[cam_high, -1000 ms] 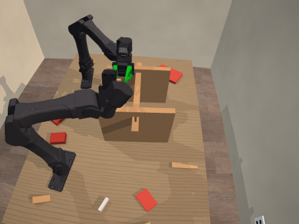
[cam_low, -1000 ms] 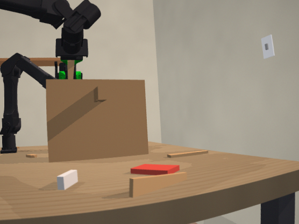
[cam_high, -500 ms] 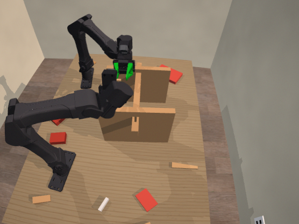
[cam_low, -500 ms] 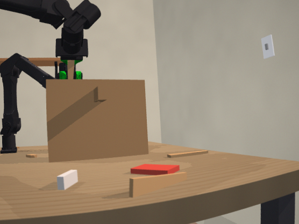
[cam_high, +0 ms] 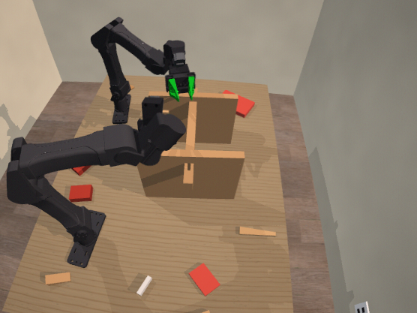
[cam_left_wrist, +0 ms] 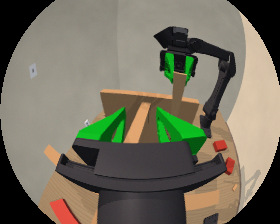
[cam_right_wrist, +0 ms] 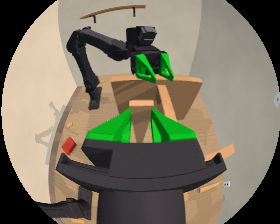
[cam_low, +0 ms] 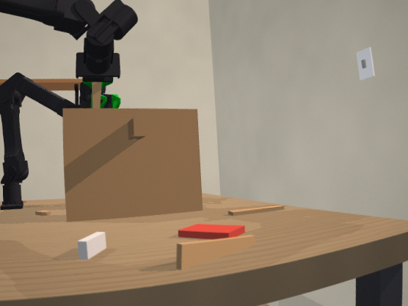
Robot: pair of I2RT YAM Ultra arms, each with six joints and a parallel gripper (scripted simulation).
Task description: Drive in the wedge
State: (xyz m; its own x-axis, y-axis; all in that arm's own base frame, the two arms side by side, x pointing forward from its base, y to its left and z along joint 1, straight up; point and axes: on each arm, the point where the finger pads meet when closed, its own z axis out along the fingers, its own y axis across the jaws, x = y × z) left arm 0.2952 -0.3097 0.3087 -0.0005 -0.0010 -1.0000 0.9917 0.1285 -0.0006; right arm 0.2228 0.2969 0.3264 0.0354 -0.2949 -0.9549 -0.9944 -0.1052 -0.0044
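The light wooden rail lies 11 cm below my left hand, 4 cm to the right of it and 2 cm ahead of it. From my left hand the other things lie so: white block (51 cm to the right, 30 cm below, 11 cm behind).
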